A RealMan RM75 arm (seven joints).
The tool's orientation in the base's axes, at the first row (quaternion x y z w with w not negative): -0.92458 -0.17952 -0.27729 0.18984
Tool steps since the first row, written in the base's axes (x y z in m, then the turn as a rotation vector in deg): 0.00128 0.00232 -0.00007 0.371 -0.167 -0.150; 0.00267 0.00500 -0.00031 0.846 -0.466 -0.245; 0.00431 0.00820 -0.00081 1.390 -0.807 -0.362; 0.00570 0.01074 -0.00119 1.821 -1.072 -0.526; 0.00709 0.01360 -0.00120 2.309 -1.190 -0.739; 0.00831 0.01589 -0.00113 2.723 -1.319 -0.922; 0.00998 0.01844 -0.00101 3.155 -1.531 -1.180; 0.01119 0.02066 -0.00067 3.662 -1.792 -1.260; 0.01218 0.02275 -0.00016 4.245 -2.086 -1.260; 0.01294 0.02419 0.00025 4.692 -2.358 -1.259; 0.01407 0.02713 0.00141 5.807 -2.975 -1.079; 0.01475 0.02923 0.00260 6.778 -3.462 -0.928; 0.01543 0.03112 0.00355 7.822 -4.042 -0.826
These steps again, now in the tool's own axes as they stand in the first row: 0.00149 -0.00143 0.00167 0.165 0.344 0.206; 0.00304 -0.00307 0.00368 0.413 0.834 0.356; 0.00476 -0.00499 0.00624 0.693 1.396 0.535; 0.00620 -0.00648 0.00829 0.875 1.854 0.734; 0.00793 -0.00834 0.01021 1.106 2.223 1.062; 0.00944 -0.00980 0.01173 1.294 2.561 1.330; 0.01140 -0.01130 0.01353 1.434 2.998 1.626; 0.01304 -0.01278 0.01480 1.725 3.465 1.796; 0.01459 -0.01428 0.01579 2.114 3.974 1.923; 0.01574 -0.01529 0.01646 2.402 4.404 1.998; 0.01797 -0.01763 0.01739 3.239 5.379 2.077; 0.01967 -0.01944 0.01772 3.975 6.186 2.172; 0.02118 -0.02102 0.01813 4.719 7.118 2.296
